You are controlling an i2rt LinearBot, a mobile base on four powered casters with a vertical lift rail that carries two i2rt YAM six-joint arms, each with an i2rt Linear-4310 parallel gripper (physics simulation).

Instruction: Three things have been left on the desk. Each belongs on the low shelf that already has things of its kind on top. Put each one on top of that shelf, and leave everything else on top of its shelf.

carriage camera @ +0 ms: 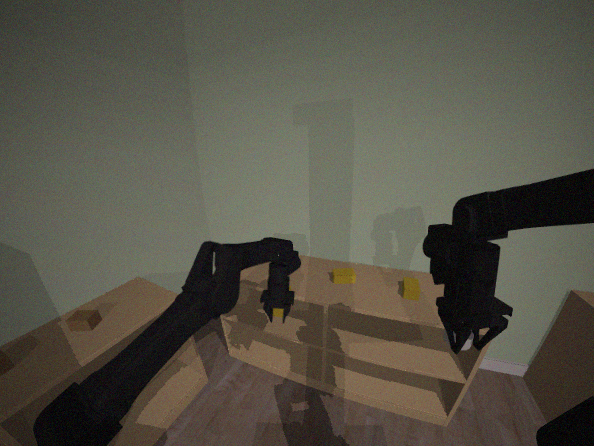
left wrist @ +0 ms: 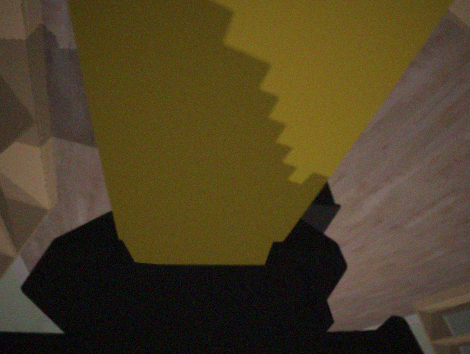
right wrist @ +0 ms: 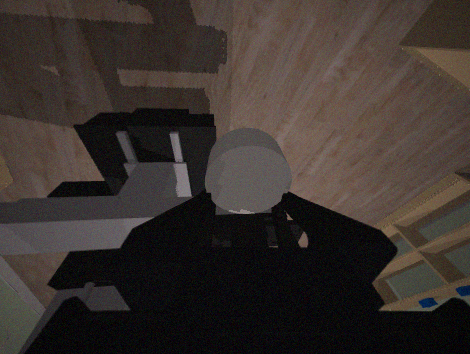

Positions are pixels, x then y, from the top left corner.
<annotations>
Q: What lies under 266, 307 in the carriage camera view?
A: My left gripper.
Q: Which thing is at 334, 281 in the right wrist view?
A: My right gripper.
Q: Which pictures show my right gripper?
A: The carriage camera view and the right wrist view only.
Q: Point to a yellow block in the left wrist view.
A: At 215, 133
</annotations>
